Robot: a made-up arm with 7 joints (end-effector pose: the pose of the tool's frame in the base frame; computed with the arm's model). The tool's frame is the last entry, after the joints. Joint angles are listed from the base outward.
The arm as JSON. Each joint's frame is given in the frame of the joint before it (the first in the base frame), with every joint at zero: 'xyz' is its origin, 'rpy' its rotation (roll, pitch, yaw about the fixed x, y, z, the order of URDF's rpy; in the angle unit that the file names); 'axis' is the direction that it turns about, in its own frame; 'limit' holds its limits. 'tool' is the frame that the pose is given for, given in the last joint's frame.
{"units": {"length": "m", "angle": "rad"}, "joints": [
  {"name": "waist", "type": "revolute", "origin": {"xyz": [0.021, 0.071, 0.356], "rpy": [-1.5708, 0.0, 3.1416]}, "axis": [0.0, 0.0, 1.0], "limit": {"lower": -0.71, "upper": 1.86}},
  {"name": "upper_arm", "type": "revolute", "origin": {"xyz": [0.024, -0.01, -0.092], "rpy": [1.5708, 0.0, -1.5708]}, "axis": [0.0, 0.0, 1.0], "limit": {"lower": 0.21, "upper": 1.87}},
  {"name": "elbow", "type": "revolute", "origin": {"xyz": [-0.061, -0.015, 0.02], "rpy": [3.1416, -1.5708, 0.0]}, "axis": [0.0, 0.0, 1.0], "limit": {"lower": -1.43, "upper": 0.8}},
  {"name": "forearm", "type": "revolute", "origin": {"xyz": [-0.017, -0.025, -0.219], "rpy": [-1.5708, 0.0, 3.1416]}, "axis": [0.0, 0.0, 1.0], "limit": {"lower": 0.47, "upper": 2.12}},
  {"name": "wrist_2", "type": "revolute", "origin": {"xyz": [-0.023, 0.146, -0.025], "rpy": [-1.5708, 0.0, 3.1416]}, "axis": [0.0, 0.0, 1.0], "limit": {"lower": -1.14, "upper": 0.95}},
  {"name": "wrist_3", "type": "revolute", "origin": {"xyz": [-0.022, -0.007, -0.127], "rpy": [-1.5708, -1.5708, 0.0]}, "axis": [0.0, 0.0, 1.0], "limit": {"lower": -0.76, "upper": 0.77}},
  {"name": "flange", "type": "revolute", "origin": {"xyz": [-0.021, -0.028, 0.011], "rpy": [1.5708, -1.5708, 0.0]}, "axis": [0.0, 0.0, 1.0], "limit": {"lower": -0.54, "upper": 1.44}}
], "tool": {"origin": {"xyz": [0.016, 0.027, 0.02], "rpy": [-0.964, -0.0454, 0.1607]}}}
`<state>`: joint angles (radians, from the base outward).
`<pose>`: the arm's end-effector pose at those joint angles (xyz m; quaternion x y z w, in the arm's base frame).
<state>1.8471 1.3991 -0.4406 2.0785 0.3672 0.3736 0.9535</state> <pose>0.1083 0.3167 0.6156 -0.6656 -0.0344 -0.7452 0.0211</pose>
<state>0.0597 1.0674 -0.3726 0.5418 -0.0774 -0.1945 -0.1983</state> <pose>0.1560 0.6681 0.0939 -0.7239 -0.4655 -0.3508 0.3690</pose>
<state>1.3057 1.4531 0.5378 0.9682 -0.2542 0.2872 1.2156</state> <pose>-0.0052 0.6743 0.5333 0.5607 0.5759 0.5798 0.1333</pose>
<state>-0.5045 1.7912 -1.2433 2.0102 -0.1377 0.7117 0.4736</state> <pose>0.0271 0.4299 0.1616 -0.7839 0.1211 0.3209 0.5175</pose>
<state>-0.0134 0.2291 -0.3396 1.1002 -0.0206 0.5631 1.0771</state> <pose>0.2053 0.2065 -0.1078 0.8607 0.2734 -0.4042 0.1454</pose>
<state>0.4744 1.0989 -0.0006 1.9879 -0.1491 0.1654 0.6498</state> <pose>0.3055 0.3543 0.4374 -0.7928 -0.1085 -0.5978 0.0484</pose>
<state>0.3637 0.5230 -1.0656 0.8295 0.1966 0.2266 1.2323</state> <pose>0.2557 0.2928 -0.1117 -0.9102 -0.0491 0.4111 0.0129</pose>
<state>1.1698 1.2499 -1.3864 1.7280 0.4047 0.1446 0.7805</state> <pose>0.3520 0.3337 0.2358 -0.9904 -0.0061 -0.1356 0.0274</pose>
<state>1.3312 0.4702 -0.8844 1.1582 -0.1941 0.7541 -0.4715</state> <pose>0.4781 0.2567 0.4120 -0.4947 -0.4830 -0.7190 0.0709</pose>
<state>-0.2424 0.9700 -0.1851 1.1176 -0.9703 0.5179 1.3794</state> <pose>0.1881 0.5453 0.0948 -0.7363 -0.2280 0.3338 0.5426</pose>
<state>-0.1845 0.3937 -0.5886 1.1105 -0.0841 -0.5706 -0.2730</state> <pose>0.1788 0.2272 -0.1222 0.8441 0.3913 0.2663 0.2520</pose>
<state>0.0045 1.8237 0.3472 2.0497 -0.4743 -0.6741 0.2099</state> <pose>0.2756 0.2433 0.5280 -0.5627 0.4587 -0.6449 0.2389</pose>
